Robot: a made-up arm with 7 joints. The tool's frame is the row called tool. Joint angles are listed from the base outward.
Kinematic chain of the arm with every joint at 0, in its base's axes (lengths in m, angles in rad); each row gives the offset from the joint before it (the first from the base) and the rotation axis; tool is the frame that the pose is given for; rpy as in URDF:
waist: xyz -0.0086 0.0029 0.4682 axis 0 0.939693 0.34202
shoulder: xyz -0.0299 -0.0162 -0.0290 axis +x
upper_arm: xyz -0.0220 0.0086 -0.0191 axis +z
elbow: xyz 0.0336 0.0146 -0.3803 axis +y
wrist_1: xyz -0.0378 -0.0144 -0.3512 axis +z
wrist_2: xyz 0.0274 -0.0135 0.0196 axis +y
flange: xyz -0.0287 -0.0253 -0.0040 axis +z
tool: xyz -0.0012 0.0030 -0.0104 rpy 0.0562 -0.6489 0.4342
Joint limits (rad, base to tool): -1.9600..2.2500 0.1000..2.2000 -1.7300..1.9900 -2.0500..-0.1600 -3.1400..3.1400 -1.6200..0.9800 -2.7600..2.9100
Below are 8 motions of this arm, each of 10 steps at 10 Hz.
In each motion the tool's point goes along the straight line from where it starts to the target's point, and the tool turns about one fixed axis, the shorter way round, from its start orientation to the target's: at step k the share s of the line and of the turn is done. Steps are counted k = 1, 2, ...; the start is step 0. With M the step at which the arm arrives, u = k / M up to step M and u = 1 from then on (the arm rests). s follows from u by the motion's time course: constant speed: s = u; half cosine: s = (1 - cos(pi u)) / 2; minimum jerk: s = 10 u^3 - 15 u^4 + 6 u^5.
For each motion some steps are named. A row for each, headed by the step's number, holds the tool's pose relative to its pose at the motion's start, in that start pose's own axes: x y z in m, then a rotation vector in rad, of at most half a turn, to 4 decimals.
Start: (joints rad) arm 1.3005 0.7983 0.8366 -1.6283 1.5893 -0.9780 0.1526
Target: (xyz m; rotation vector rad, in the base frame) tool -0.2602 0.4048 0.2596 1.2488 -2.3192 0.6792
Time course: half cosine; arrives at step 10
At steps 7, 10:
7: 0.0855 0.0390 0.0978 -0.1587 0.2499 -0.4255
10: 0.1077 0.0492 0.1232 -0.1999 0.3148 -0.5359

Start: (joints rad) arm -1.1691 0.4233 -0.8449 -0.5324 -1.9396 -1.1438 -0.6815
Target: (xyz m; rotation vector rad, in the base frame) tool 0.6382 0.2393 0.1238 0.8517 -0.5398 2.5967
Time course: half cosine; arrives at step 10
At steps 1, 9, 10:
1: 0.0037 -0.0038 -0.0027 -0.0062 -0.0083 0.0043
9: 0.1470 -0.1506 -0.1078 -0.2487 -0.3294 0.1729
10: 0.1507 -0.1544 -0.1105 -0.2549 -0.3377 0.1772

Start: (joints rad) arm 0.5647 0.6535 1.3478 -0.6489 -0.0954 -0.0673 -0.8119
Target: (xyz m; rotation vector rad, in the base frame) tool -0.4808 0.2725 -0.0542 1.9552 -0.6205 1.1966
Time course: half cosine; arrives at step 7
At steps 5, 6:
5: -0.0650 -0.0578 0.2701 0.6710 0.4435 0.3867
6: -0.0762 -0.0676 0.3162 0.7857 0.5194 0.4528

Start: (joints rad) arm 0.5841 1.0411 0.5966 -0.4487 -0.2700 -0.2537 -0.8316
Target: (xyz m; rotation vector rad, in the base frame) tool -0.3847 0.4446 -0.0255 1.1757 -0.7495 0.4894
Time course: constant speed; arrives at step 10
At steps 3, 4, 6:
3: 0.0296 -0.0790 0.0371 0.1578 0.1640 0.3372
4: 0.0394 -0.1053 0.0494 0.2104 0.2186 0.4497
6: 0.0592 -0.1579 0.0741 0.3155 0.3280 0.6745

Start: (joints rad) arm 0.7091 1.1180 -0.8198 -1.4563 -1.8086 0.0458 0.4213
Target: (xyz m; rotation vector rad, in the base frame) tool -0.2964 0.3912 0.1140 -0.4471 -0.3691 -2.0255
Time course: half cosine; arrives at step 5
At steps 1, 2, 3, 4, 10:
1: 0.0070 -0.0058 0.0119 -0.0187 0.0173 0.0018
2: 0.0253 -0.0211 0.0432 -0.0678 0.0625 0.0064
3: 0.0479 -0.0400 0.0818 -0.1284 0.1184 0.0121
4: 0.0662 -0.0553 0.1131 -0.1775 0.1637 0.0167
10: 0.0732 -0.0611 0.1250 -0.1962 0.1810 0.0184

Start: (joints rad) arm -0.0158 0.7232 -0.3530 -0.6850 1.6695 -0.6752 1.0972
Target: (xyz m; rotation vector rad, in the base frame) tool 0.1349 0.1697 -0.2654 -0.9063 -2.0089 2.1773
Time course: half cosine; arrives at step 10
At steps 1, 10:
1: 0.0022 0.0053 0.0034 -0.0073 0.0118 0.0035
10: 0.0891 0.2163 0.1398 -0.2991 0.4834 0.1437

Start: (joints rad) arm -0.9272 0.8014 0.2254 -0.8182 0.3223 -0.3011 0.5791
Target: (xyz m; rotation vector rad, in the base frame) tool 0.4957 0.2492 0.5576 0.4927 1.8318 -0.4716
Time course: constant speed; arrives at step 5
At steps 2, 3, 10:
2: 0.0286 -0.0788 -0.0155 -0.1562 -0.4494 0.2340
3: 0.0428 -0.1182 -0.0232 -0.2343 -0.6741 0.3510
10: 0.0714 -0.1971 -0.0386 -0.3906 -1.1235 0.5850

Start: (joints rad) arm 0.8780 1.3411 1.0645 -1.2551 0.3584 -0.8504 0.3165
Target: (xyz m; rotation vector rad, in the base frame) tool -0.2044 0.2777 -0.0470 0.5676 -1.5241 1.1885
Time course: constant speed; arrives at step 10
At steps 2, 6, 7, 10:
2: 0.0451 -0.0991 0.0945 0.2599 0.2451 0.0464
6: 0.1352 -0.2972 0.2836 0.7797 0.7354 0.1391
7: 0.1577 -0.3467 0.3309 0.9097 0.8580 0.1623
10: 0.2253 -0.4953 0.4727 1.2996 1.2257 0.2319

